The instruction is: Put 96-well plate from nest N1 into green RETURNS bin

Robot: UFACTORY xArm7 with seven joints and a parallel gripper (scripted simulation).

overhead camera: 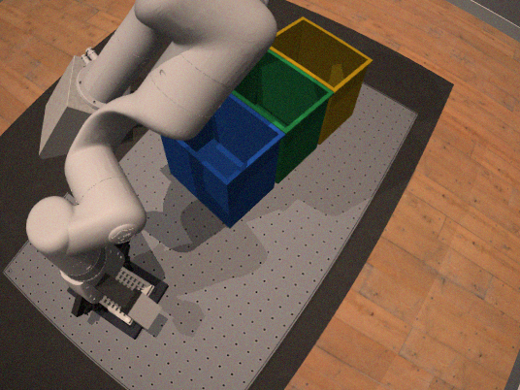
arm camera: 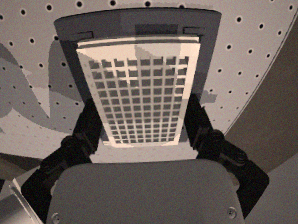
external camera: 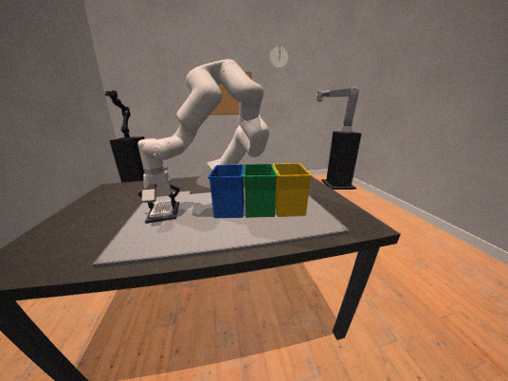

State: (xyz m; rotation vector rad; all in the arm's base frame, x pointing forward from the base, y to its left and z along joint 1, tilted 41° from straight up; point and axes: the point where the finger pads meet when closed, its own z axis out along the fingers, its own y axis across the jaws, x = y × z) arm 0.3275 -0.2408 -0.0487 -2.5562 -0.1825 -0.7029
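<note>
The white 96-well plate lies 1 cm below my hand. Also, from my hand: blue bin (30 cm to the left, 6 cm above, 3 cm behind); then green bin (43 cm to the left, 6 cm above, 3 cm behind); then dark plate nest (2 cm below).
</note>
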